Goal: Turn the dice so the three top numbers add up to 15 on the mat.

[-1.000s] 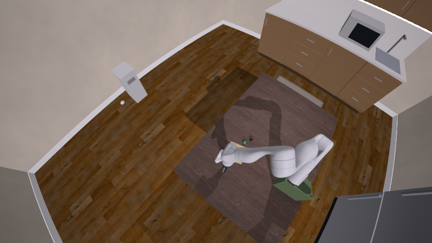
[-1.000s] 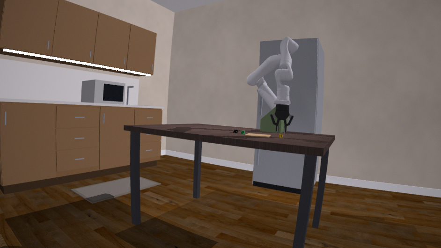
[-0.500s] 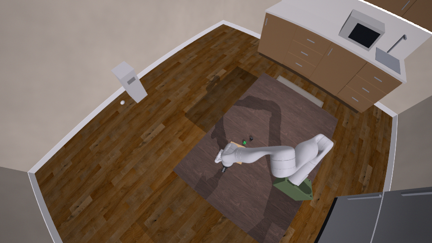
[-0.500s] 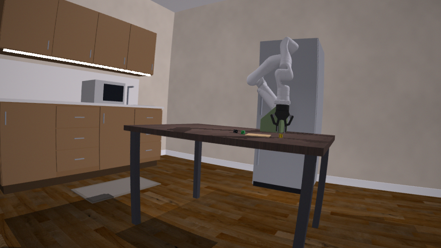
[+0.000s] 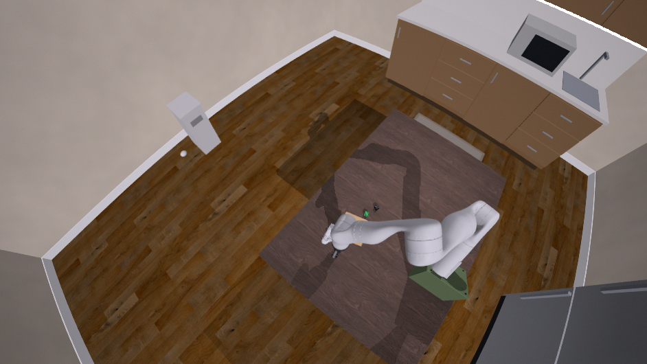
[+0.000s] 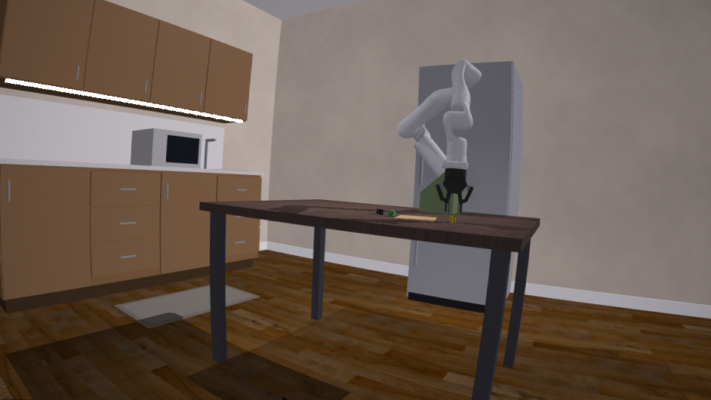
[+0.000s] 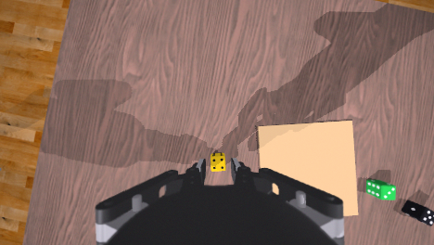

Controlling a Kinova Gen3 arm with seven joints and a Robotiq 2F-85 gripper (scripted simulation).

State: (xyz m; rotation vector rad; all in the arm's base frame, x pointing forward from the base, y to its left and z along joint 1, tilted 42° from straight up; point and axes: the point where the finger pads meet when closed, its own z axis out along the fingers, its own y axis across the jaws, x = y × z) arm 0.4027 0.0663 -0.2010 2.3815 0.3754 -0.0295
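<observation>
Now: hand 4 cm above the yellow die. From my hand the other things lie so: black die (30 cm to the right, 4 cm below); green die (2 cm ahead, 24 cm to the right, 4 cm below); tan mat (2 cm ahead, 13 cm to the right, 4 cm below).
</observation>
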